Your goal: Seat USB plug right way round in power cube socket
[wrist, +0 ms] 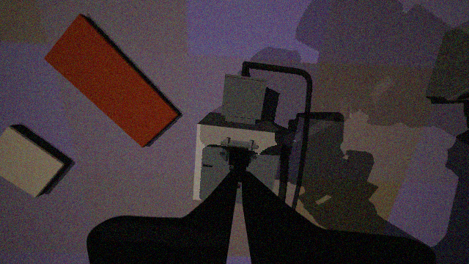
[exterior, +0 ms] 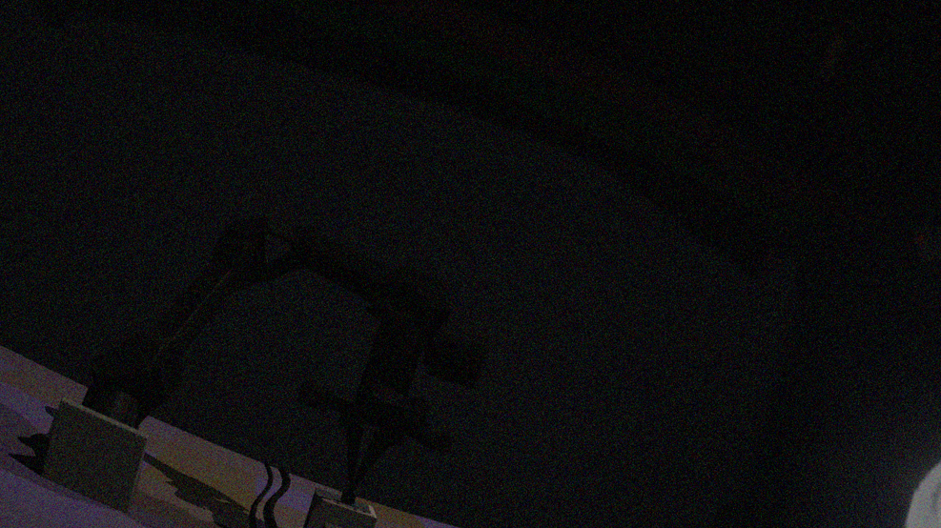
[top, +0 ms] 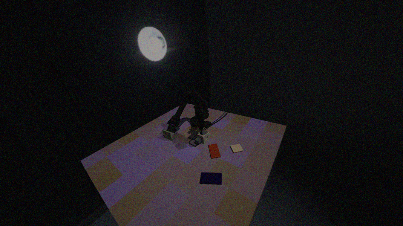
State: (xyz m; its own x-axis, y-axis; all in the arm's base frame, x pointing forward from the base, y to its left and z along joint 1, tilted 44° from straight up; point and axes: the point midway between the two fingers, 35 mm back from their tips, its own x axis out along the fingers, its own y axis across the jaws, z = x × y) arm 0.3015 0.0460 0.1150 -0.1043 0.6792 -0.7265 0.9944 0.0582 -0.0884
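Now: the black USB plug 20 mm below my gripper tip. From my gripper tip the other things lie so: dark blue slab (280 mm ahead, 250 mm to the right, 100 mm below); then cream slab (280 mm ahead, 70 mm to the left, 100 mm below).
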